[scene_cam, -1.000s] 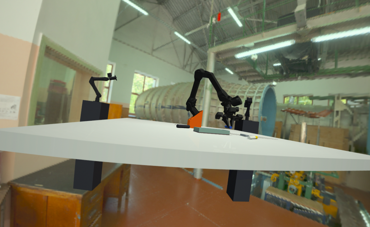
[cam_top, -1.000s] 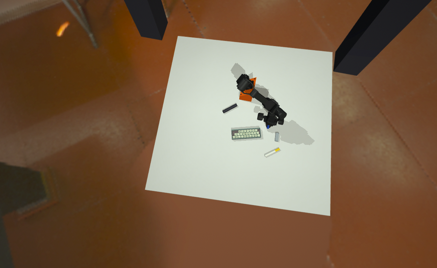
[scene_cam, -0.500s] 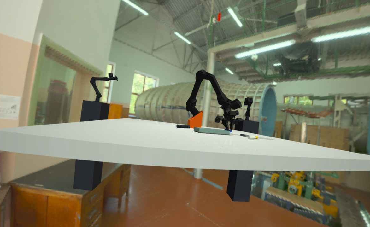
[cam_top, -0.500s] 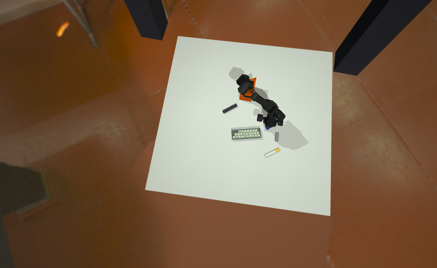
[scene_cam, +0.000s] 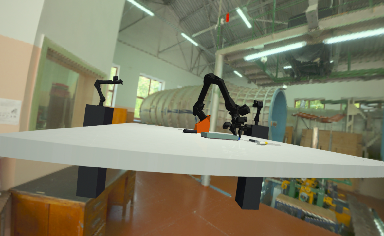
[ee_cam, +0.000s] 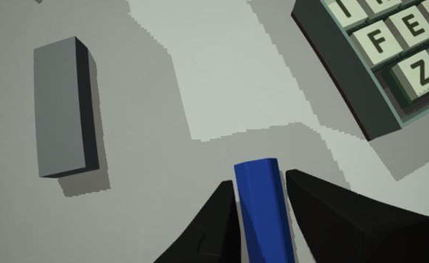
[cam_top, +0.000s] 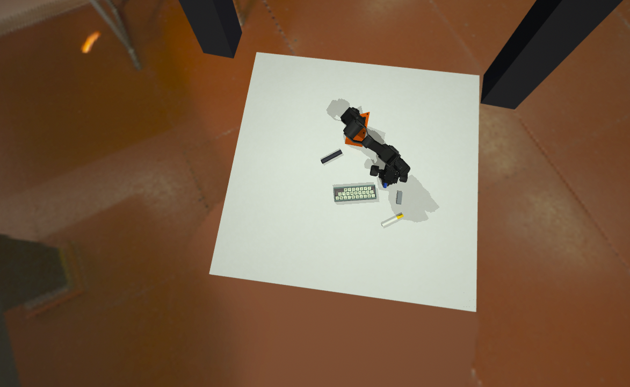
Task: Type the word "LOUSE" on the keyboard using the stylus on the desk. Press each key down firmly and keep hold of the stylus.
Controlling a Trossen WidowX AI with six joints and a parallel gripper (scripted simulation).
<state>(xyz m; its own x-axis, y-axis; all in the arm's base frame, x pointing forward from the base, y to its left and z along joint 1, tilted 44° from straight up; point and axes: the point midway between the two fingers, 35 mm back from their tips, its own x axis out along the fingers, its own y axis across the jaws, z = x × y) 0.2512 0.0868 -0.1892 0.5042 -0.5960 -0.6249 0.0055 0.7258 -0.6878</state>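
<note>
Now: the blue stylus 7 cm behind my gripper tip. The rest, counted from my gripper tip: yellow pen: 17 cm ahead, 8 cm to the left; then black cylinder: 10 cm behind, 31 cm to the right; then grey block: 5 cm ahead, 8 cm to the left.
</note>
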